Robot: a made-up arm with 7 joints. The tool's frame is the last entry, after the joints. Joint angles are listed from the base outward.
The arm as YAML. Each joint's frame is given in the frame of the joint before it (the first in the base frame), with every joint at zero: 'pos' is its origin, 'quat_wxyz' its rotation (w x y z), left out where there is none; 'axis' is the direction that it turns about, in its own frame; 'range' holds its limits. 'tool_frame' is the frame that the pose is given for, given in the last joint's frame.
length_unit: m
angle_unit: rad
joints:
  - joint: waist
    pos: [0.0, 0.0, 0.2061]
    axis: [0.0, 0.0, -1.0]
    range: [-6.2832, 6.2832]
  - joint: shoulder
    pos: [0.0, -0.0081, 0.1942]
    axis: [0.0, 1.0, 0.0]
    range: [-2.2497, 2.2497]
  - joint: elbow
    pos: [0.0, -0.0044, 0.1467]
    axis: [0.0, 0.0, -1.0]
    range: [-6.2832, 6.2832]
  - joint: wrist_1
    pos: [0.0, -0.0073, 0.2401]
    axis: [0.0, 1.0, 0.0]
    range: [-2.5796, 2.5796]
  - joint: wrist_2
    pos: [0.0, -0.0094, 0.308]
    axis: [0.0, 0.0, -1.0]
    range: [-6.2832, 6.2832]
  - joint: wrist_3
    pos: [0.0, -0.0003, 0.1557]
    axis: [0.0, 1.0, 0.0]
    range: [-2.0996, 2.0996]
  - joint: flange
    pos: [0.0, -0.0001, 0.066]
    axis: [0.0, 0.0, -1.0]
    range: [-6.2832, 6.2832]
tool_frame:
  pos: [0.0, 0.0, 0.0]
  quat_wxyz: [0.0, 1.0, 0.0, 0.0]
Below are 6 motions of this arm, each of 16 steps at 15 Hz.
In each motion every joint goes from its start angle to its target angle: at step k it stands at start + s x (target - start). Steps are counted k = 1, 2, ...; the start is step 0. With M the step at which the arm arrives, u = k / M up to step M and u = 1 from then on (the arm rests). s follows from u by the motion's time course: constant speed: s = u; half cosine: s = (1 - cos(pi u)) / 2; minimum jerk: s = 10 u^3 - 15 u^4 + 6 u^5.
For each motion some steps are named. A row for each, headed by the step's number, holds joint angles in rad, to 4 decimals.
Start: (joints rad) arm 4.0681 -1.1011 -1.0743 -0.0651 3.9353 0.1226 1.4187
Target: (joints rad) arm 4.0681 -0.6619 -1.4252 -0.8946 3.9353 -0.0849 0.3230
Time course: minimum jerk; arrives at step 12
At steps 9, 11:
9: 4.0681 -0.7074 -1.3889 -0.8087 3.9353 -0.0634 0.4364
11: 4.0681 -0.6641 -1.4234 -0.8904 3.9353 -0.0838 0.3286

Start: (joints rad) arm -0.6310 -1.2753 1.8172 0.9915 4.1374 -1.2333 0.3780
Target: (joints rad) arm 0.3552 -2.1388 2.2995 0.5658 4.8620 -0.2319 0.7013
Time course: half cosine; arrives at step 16
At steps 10, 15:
10: 0.0508 -1.8723 2.1506 0.6972 4.6383 -0.5410 0.6015
15: 0.3457 -2.1305 2.2949 0.5699 4.8550 -0.2415 0.6982

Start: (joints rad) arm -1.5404 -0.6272 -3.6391 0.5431 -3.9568 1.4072 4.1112
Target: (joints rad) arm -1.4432 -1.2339 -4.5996 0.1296 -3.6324 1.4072 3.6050
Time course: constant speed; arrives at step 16
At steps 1, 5, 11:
1: -1.5343 -0.6651 -3.6991 0.5173 -3.9365 1.4072 4.0796
5: -1.5100 -0.8168 -3.9393 0.4139 -3.8554 1.4072 3.9530
11: -1.4736 -1.0443 -4.2994 0.2588 -3.7338 1.4072 3.7632

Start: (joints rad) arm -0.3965 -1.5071 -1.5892 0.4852 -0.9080 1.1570 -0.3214
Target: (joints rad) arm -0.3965 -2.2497 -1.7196 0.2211 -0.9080 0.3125 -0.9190
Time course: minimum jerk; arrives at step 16
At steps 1, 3, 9, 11, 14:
1: -0.3965 -1.5087 -1.5895 0.4846 -0.9080 1.1551 -0.3227
3: -0.3965 -1.5433 -1.5956 0.4723 -0.9080 1.1158 -0.3505
9: -0.3965 -1.9645 -1.6695 0.3225 -0.9080 0.6368 -0.6895
11: -0.3965 -2.1160 -1.6961 0.2686 -0.9080 0.4645 -0.8114
14: -0.3965 -2.2378 -1.7175 0.2253 -0.9080 0.3261 -0.9094

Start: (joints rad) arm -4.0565 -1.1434 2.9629 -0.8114 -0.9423 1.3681 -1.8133
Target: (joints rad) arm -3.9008 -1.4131 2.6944 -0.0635 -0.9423 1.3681 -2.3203
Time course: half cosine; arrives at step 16
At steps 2, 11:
2: -4.0506 -1.1537 2.9527 -0.7829 -0.9423 1.3681 -1.8326
11: -3.9354 -1.3532 2.7541 -0.2297 -0.9423 1.3681 -2.2076

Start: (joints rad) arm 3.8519 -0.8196 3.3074 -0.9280 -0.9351 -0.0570 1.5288
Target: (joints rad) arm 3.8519 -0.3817 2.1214 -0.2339 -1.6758 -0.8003 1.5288
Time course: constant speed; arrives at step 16
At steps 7, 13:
7: 3.8519 -0.6280 2.7885 -0.6243 -1.2592 -0.3822 1.5288
13: 3.8519 -0.4638 2.3438 -0.3640 -1.5369 -0.6609 1.5288

